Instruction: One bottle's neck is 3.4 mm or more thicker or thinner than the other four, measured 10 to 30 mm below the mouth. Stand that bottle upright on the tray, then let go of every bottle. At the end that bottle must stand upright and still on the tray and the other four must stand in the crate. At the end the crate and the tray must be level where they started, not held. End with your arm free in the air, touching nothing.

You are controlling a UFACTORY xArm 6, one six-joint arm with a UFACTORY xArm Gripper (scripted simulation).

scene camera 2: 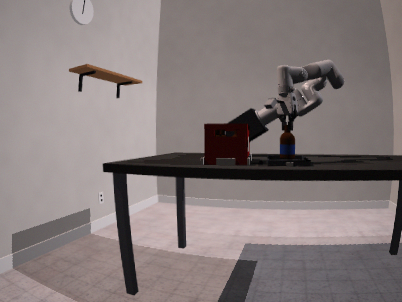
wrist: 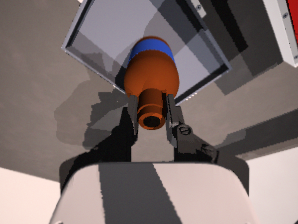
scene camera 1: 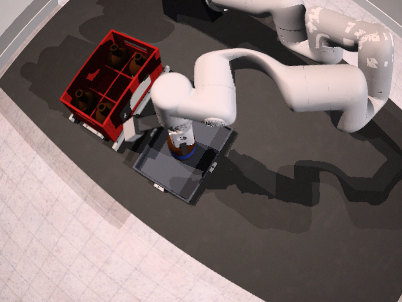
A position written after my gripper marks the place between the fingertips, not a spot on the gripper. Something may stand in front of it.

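Note:
My gripper (scene camera 1: 180, 136), (scene camera 2: 287, 130), (wrist: 151, 104). Crate (scene camera 1: 96, 75), (scene camera 2: 237, 147). Bottle (wrist: 151, 74).

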